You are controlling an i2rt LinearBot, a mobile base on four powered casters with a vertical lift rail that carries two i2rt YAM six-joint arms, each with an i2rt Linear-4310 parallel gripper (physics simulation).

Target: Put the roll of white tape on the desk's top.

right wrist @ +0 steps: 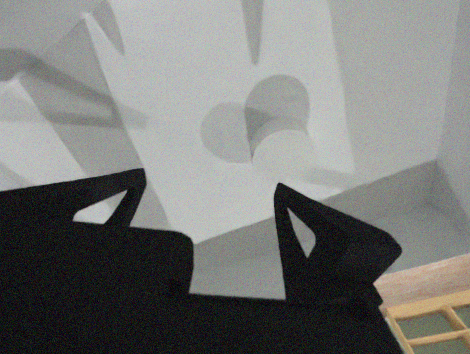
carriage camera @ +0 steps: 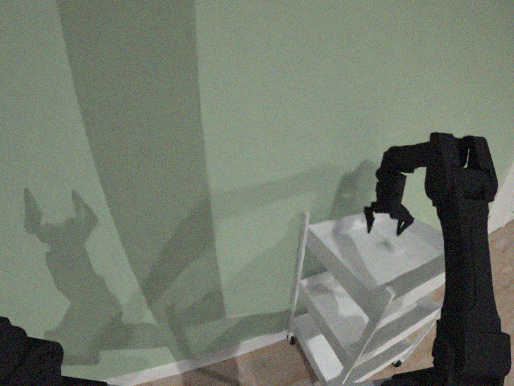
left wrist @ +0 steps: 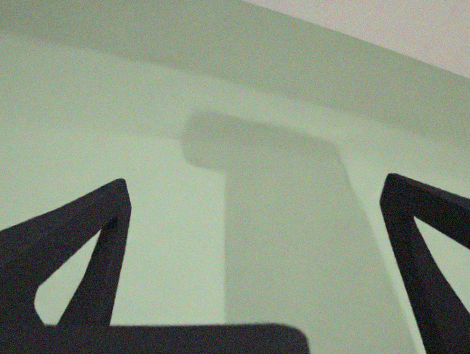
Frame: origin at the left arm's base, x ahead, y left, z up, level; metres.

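Where they show: left gripper, between the fingertips: (left wrist: 257,190); right gripper, between the fingertips: (right wrist: 211,183) (carriage camera: 382,234).
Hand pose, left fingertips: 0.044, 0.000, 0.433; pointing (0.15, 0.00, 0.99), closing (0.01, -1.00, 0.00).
Note:
After its pixels a point has its place, as x, y, z.
The roll of white tape (right wrist: 286,150) @[0.414, -0.824, 0.005] lies on the white top shelf of the cart (carriage camera: 417,275) @[0.282, -0.819, -0.022] (right wrist: 175,75) @[0.482, -0.746, -0.022], with round shadows beside it in the right wrist view. In the carriage camera it is too faint to make out clearly. My right gripper (carriage camera: 384,233) @[0.416, -0.763, 0.038] (right wrist: 211,183) @[0.416, -0.763, 0.038] is open and empty, pointing down above that shelf. In the right wrist view the roll is beyond the fingertips, nearer the right finger. My left gripper (left wrist: 257,190) @[0.044, 0.000, 0.433] is open and empty, facing the green wall. The desk does not show in these views.
The cart has lower shelves (carriage camera: 330,300) @[0.417, -0.639, -0.286], upright posts and casters, and stands by the green wall (carriage camera: 280,100) @[0.465, -0.407, 0.431] (left wrist: 175,225) @[0.306, 0.086, 0.628]. The raised shelf walls surround the top shelf. A yellow wooden frame (right wrist: 425,341) @[-2.549, -2.473, -0.339] shows at the lower right of the right wrist view.

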